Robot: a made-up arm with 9 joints. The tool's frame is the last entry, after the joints. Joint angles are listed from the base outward.
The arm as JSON. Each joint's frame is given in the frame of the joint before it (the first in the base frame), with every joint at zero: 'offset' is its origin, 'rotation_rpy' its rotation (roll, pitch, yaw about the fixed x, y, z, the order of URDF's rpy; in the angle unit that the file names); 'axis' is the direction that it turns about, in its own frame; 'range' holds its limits. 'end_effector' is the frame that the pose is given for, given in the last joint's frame.
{
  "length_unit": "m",
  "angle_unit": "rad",
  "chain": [
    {
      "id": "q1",
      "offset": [
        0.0,
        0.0,
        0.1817
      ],
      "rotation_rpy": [
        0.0,
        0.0,
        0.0
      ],
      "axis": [
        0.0,
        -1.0,
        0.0
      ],
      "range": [
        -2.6,
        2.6
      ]
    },
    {
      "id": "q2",
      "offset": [
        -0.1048,
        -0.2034,
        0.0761
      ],
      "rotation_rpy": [
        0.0,
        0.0,
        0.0
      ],
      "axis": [
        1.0,
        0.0,
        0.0
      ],
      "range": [
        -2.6,
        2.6
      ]
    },
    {
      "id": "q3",
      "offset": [
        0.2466,
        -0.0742,
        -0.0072
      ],
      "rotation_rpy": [
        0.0,
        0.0,
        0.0
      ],
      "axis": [
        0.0,
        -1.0,
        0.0
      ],
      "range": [
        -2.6,
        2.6
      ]
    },
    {
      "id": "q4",
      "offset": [
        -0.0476,
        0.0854,
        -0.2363
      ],
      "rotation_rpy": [
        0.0,
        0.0,
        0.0
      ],
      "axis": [
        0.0,
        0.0,
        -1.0
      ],
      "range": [
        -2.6,
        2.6
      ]
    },
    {
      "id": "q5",
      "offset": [
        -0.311,
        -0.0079,
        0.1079
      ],
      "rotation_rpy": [
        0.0,
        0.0,
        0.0
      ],
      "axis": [
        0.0,
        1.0,
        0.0
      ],
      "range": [
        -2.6,
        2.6
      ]
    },
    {
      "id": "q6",
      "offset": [
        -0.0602,
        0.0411,
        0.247
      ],
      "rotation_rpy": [
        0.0,
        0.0,
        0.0
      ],
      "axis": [
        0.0,
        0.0,
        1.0
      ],
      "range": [
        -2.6,
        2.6
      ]
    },
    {
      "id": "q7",
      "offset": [
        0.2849,
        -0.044,
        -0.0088
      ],
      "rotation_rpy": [
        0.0,
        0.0,
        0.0
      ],
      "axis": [
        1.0,
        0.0,
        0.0
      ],
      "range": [
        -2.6,
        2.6
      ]
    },
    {
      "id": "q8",
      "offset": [
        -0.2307,
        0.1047,
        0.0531
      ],
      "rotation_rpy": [
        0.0,
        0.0,
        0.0
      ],
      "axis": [
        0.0,
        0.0,
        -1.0
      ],
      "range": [
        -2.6,
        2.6
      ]
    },
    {
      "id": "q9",
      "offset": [
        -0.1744,
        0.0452,
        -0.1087
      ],
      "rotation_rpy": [
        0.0,
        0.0,
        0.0
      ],
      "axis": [
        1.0,
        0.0,
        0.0
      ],
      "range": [
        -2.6,
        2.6
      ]
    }
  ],
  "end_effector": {
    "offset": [
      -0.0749,
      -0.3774,
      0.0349
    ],
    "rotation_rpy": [
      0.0,
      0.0,
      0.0
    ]
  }
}
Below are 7 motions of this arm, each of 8 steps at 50 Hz.
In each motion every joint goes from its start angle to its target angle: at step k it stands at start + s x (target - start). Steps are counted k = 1, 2, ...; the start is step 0. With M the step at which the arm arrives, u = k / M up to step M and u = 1 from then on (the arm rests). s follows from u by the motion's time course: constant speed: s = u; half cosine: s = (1 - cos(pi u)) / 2; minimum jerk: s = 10 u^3 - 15 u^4 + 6 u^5.
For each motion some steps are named. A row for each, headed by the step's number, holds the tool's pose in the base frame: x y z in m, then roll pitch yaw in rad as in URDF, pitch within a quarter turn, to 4 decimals.
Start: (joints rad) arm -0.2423 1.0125 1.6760 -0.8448 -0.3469 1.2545 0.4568 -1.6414 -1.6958
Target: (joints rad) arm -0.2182 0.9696 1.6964 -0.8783 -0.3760 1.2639 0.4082 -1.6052 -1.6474
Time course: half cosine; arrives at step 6
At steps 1, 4, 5, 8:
1: -0.2678 -0.1926 0.0067 -2.6914 1.1063 2.1531
4: -0.2757 -0.1901 -0.0164 -2.7553 1.1757 2.0418
5: -0.2774 -0.1898 -0.0229 -2.7797 1.1935 2.0054
8: -0.2780 -0.1897 -0.0253 -2.7895 1.1998 1.9913

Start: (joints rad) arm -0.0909 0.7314 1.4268 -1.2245 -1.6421 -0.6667 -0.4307 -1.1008 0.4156
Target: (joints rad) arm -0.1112 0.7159 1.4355 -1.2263 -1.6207 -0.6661 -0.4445 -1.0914 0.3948
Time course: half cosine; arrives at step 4
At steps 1, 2, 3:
1: 0.3819 -0.7038 -0.0911 -2.4201 -0.2908 2.7375
2: 0.3785 -0.7085 -0.0945 -2.4183 -0.3033 2.7308
3: 0.3749 -0.7132 -0.0979 -2.4163 -0.3157 2.7240

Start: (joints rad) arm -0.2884 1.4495 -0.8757 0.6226 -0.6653 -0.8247 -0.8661 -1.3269 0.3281
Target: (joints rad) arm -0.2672 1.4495 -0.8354 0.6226 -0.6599 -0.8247 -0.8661 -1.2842 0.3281
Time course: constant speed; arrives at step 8
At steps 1, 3, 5, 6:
1: -0.2132 -0.7932 0.4171 1.6968 0.5922 1.2060
3: -0.2211 -0.7902 0.4210 1.6879 0.6024 1.1905
5: -0.2290 -0.7870 0.4248 1.6789 0.6124 1.1747
6: -0.2330 -0.7854 0.4267 1.6743 0.6174 1.1667

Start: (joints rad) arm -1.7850 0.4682 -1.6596 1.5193 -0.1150 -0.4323 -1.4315 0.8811 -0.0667
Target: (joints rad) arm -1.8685 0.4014 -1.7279 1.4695 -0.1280 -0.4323 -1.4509 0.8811 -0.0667
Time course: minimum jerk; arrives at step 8
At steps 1, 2, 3, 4, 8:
1: 0.3088 0.4935 -0.0009 1.3000 0.9865 -1.8508
2: 0.3070 0.4940 -0.0024 1.2739 0.9861 -1.8718
3: 0.3034 0.4952 -0.0055 1.2227 0.9842 -1.9128
4: 0.2987 0.4966 -0.0097 1.1562 0.9797 -1.9661
8: 0.2876 0.4999 -0.0195 1.0127 0.9616 -2.0802

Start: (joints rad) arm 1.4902 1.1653 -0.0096 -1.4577 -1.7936 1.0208 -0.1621 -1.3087 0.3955
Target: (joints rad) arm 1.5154 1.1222 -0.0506 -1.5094 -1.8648 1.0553 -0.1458 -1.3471 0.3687
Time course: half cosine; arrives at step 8
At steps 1, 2, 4, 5, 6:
1: 0.2709 -0.5448 0.0659 2.3373 0.7419 1.7878
2: 0.2731 -0.5468 0.0661 2.3232 0.7417 1.7804
4: 0.2802 -0.5532 0.0669 2.2781 0.7407 1.7576
5: 0.2841 -0.5565 0.0675 2.2542 0.7399 1.7459
6: 0.2874 -0.5594 0.0680 2.2343 0.7391 1.7364

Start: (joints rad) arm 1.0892 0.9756 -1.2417 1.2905 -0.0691 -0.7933 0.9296 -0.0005 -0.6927
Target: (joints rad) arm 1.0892 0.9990 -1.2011 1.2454 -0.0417 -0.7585 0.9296 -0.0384 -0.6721
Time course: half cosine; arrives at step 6
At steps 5, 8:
5: -0.6692 -0.1145 0.6784 0.1983 0.3394 -1.0787
8: -0.6701 -0.1192 0.6763 0.2039 0.3409 -1.0701

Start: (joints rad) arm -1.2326 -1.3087 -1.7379 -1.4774 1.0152 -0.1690 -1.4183 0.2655 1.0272
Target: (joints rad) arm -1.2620 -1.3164 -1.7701 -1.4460 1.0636 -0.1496 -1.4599 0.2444 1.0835
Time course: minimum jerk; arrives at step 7
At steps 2, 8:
2: 0.4463 -0.5791 -0.0544 2.7295 -0.4545 3.1014
8: 0.4218 -0.5873 -0.0541 2.7974 -0.5469 3.0713

